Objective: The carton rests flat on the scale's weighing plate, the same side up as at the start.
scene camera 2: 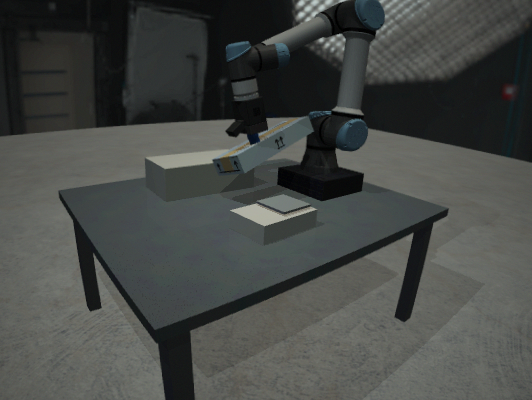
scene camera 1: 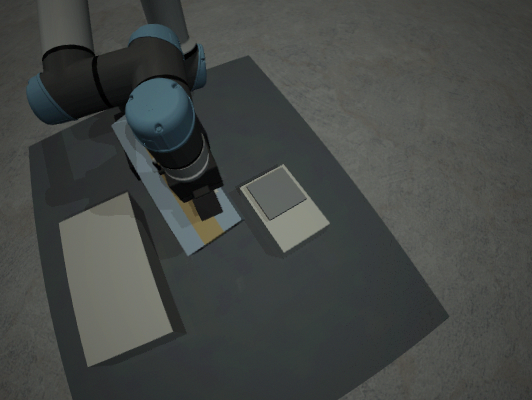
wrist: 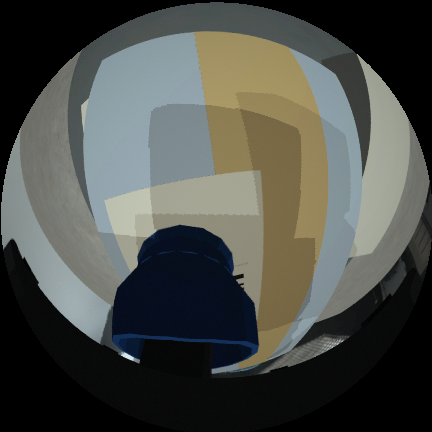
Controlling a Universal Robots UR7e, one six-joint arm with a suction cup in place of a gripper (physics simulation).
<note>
In view: the suction cup (wrist: 182, 288), a cream scale (scene camera 1: 288, 216) and a large cream block (scene camera 1: 123, 305).
</note>
